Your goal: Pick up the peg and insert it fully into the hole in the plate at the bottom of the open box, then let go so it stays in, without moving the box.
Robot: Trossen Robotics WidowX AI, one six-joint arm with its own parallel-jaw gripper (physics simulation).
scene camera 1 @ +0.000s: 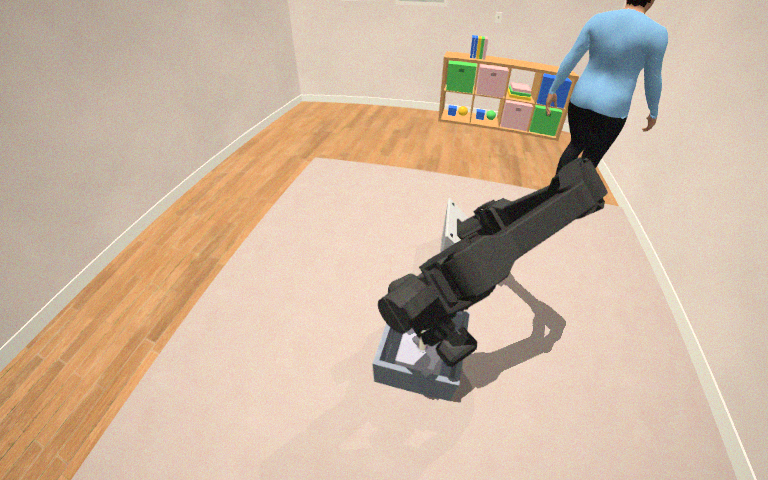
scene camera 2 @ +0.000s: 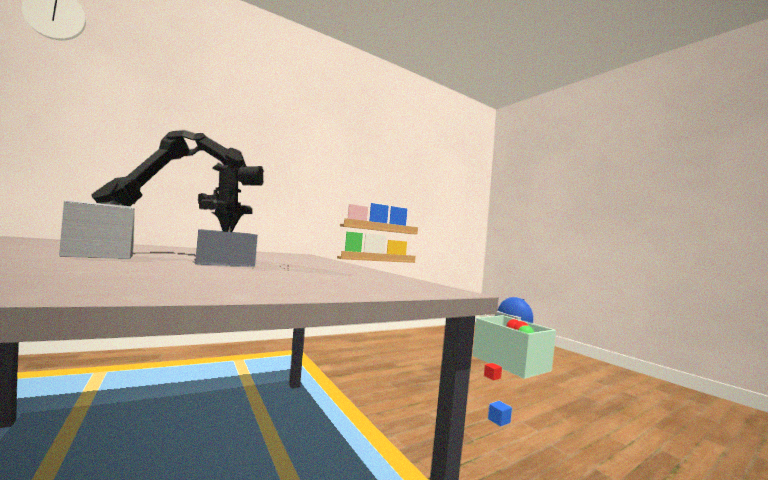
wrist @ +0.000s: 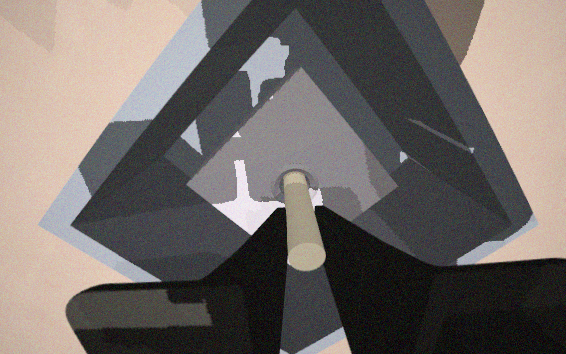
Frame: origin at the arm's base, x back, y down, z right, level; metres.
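Where they show: gripper, between the fingertips: (scene camera 1: 423,340) (wrist: 300,215); arm's base, origin of its link: (scene camera 1: 464,234) (scene camera 2: 106,221).
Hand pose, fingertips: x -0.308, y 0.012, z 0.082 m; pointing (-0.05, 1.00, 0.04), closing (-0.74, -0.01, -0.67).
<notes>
Each offset is from my fingertips to the top centre of the thing. "spot": to the spot under its first point. Level surfaces: height alone.
The pale yellow peg {dz +0.000, dx +0.000, dy -0.028 m} (scene camera 1: 422,344) (wrist: 303,225) is held between the fingers of my gripper (scene camera 1: 425,336) (scene camera 2: 227,229) (wrist: 300,215), which is shut on it and points down into the open box. In the wrist view the peg's far end overlaps the round hole {spot: dz -0.010, dx -0.005, dy +0.027 m} (wrist: 312,181) in the plate {dz -0.001, dx +0.001, dy +0.026 m} (scene camera 1: 406,352) (wrist: 300,115); how deep it sits cannot be told. The peg leans slightly in that view. The grey open box {dz -0.001, dx +0.001, dy -0.011 m} (scene camera 1: 416,382) (scene camera 2: 226,247) (wrist: 150,85) stands on the table, its walls around the plate. In scene camera 2 the box wall hides the peg.
The box walls rise close around the fingertips on all sides. The arm's grey base block (scene camera 1: 450,226) (scene camera 2: 96,229) stands on the table {dy +0.087 m} (scene camera 1: 226,339) (scene camera 2: 283,288) behind the box. The arm reaches over from there and casts shadows on the box and table.
</notes>
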